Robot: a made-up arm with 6 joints.
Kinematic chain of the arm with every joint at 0, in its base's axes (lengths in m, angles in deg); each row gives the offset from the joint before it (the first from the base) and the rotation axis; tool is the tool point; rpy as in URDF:
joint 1: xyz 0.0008 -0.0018 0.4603 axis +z
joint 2: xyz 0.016 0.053 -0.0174 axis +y
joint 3: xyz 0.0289 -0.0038 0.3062 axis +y
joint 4: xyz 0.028 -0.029 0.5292 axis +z
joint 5: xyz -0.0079 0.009 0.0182 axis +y
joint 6: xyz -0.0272 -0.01 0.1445 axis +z
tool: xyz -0.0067 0.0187 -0.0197 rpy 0 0 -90
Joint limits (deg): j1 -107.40..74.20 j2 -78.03..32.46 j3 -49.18..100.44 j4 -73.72..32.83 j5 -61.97..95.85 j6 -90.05..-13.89
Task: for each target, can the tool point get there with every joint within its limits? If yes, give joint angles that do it. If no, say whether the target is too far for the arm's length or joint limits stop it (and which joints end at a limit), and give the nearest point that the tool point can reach.
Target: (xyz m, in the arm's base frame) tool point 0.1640 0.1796 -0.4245
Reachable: no: joint limits stop it (at a limit: joint 2, joint 3, joint 6) | nearest point 0.3594 0.3968 0.1816 | short by 0.673 m
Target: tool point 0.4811 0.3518 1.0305
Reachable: yes | joints 36.49 -2.39 54.84 -19.51 60.67 -73.00
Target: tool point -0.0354 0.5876 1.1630
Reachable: yes | joints -82.32 -21.34 -33.08 19.05 21.58 -46.23
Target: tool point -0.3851 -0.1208 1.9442
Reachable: no: too far | nearest point -0.2374 -0.0753 1.3917 | short by 0.574 m
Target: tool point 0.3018 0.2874 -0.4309
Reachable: no: joint limits stop it (at a limit: joint 2, joint 3, joint 6) | nearest point 0.4062 0.3877 0.1723 | short by 0.620 m
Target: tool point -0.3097 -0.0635 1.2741
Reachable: yes | joints 11.75 -0.93 -26.59 16.78 -43.01 -65.88
